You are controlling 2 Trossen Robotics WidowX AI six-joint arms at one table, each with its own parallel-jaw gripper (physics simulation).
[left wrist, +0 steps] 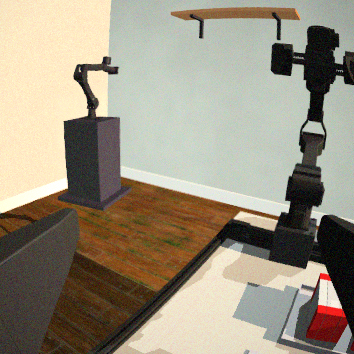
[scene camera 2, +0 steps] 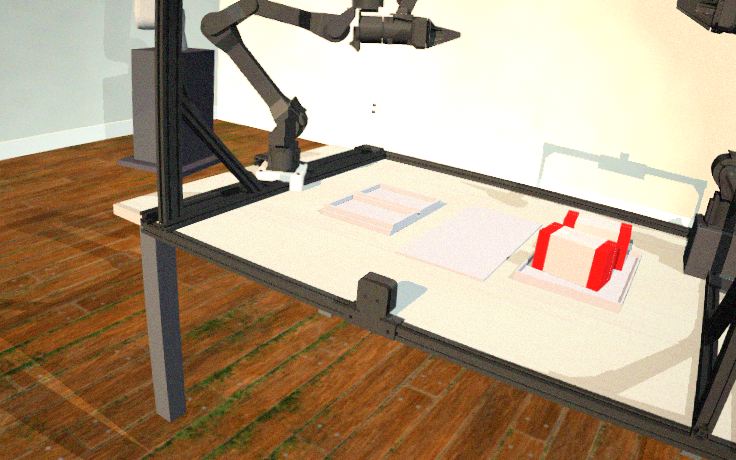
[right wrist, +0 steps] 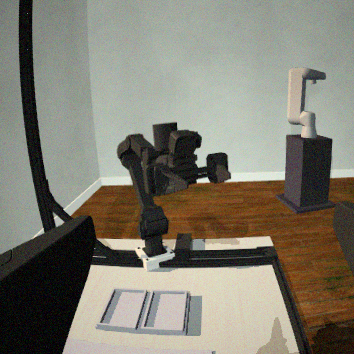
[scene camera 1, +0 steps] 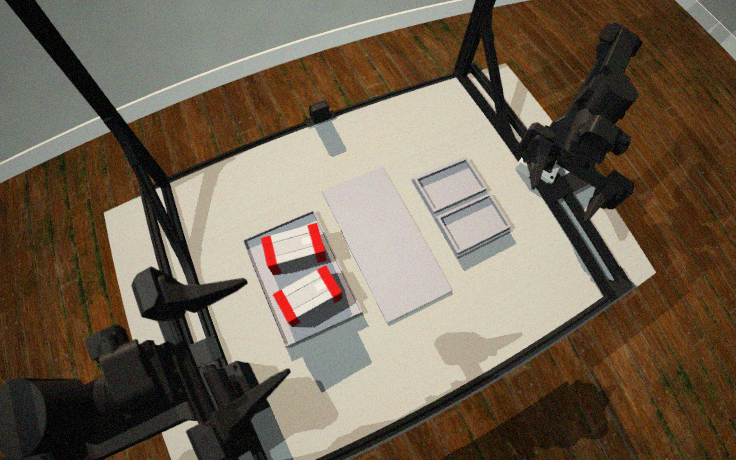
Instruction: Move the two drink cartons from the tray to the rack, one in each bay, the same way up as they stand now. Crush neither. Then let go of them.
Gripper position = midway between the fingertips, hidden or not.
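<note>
My left gripper point(scene camera 1: 560, 204) open, holding nothing. My right gripper point(scene camera 1: 266, 324) open, holding nothing. A pale mat point(scene camera 1: 399, 268). A grey tray point(scene camera 1: 348, 307). My left gripper point(scene camera 2: 457, 34). Pale mat point(scene camera 2: 474, 243). My left gripper point(left wrist: 203, 225). My right gripper point(left wrist: 317, 54). My left gripper point(right wrist: 209, 180). My right gripper point(right wrist: 218, 222).
</note>
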